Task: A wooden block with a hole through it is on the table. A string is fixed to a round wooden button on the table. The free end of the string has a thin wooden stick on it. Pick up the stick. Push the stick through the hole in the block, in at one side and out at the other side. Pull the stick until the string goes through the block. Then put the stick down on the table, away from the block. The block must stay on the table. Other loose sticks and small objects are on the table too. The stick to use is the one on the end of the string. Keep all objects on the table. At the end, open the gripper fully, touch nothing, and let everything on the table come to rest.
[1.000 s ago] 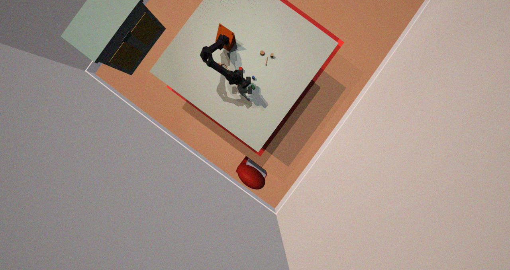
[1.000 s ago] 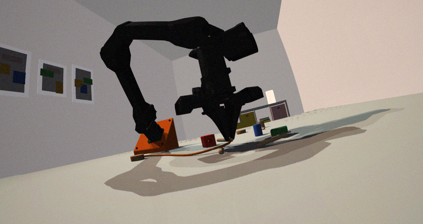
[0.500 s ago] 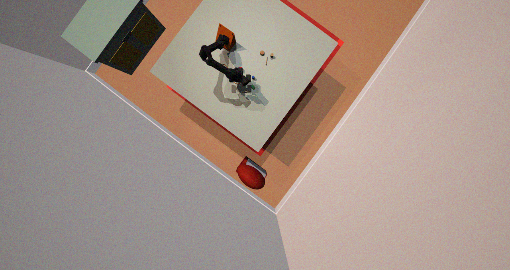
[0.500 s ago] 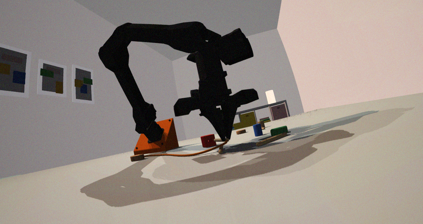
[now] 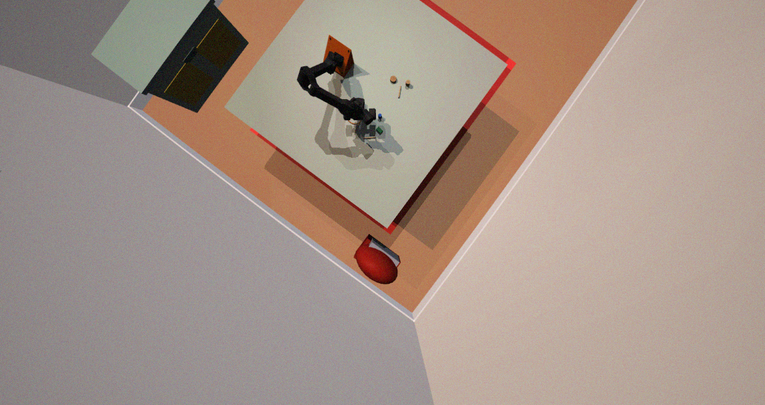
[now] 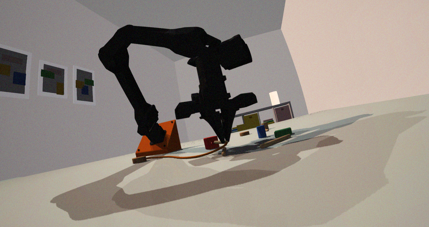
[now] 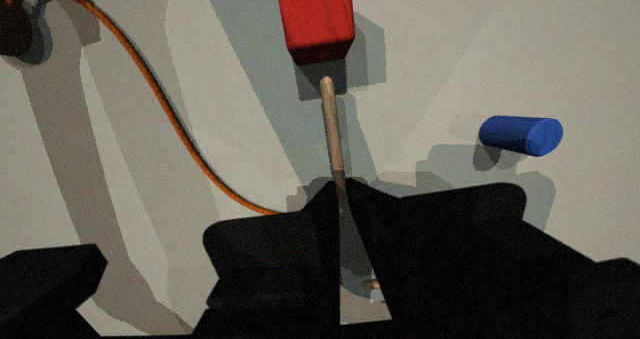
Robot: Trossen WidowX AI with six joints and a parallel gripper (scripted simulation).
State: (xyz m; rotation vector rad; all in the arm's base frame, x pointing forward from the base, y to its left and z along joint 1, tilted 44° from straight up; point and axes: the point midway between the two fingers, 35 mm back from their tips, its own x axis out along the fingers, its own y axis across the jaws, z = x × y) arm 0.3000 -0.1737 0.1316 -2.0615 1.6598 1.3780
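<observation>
Right now my gripper tip is 50 mm past the red block and 80 mm to the right of it. Also, from my gripper tip: green block: 130 mm ahead, 10 mm to the left, 10 mm below; round wooden button: 250 mm behind, 10 mm to the left, 10 mm below; blue cylinder: 90 mm ahead, 80 mm to the left.
</observation>
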